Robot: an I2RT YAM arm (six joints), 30 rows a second.
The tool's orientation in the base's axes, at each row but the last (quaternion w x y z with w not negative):
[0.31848, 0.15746, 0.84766, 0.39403]
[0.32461, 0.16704, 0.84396, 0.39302]
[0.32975, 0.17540, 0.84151, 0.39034]
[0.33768, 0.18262, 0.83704, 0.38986]
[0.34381, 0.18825, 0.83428, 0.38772]
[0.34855, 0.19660, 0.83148, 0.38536]
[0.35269, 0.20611, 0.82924, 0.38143]
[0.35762, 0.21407, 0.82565, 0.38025]
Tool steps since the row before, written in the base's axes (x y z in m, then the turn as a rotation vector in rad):
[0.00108, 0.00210, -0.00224, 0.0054, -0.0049, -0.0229]
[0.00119, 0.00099, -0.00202, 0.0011, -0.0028, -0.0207]
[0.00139, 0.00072, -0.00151, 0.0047, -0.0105, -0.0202]
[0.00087, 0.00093, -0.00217, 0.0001, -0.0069, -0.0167]
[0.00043, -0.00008, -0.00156, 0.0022, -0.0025, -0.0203]
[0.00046, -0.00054, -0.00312, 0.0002, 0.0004, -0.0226]
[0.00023, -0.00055, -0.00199, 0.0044, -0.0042, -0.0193]
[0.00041, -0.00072, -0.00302, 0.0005, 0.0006, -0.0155]
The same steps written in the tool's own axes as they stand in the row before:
[0.00121, -0.00036, 0.00300, 0.0029, -0.0206, 0.0119]
[0.00050, -0.00090, 0.00233, 0.0063, -0.0177, 0.0091]
[0.00003, -0.00066, 0.00207, -0.0007, -0.0221, 0.0072]
[0.00083, -0.00106, 0.00212, 0.0031, -0.0173, 0.0042]
[0.00032, -0.00124, 0.00099, 0.0057, -0.0172, 0.0097]
[0.00070, -0.00274, 0.00150, 0.0098, -0.0173, 0.0107]
[0.00036, -0.00187, 0.00082, 0.0028, -0.0173, 0.0101]
[0.00057, -0.00277, 0.00134, 0.0067, -0.0117, 0.0077]

